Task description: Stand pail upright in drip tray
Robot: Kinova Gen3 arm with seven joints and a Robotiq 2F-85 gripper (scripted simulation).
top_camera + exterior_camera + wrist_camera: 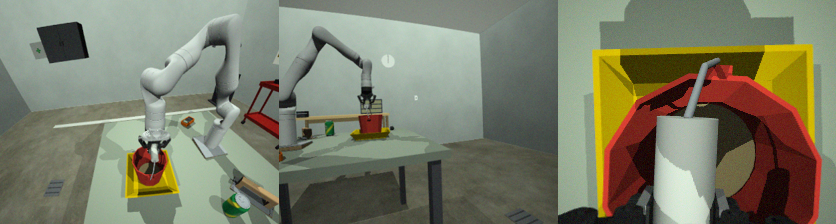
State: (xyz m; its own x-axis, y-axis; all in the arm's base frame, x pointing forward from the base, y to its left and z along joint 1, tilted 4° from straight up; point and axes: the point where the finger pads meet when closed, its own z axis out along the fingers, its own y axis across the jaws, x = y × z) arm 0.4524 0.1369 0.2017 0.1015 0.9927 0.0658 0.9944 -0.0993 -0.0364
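Now: the wire handle 1 cm ahead of my hand and 3 cm below it. Also, from my hand: yellow drip tray 2 cm ahead, 21 cm below; then red pail 1 cm ahead, 9 cm below.
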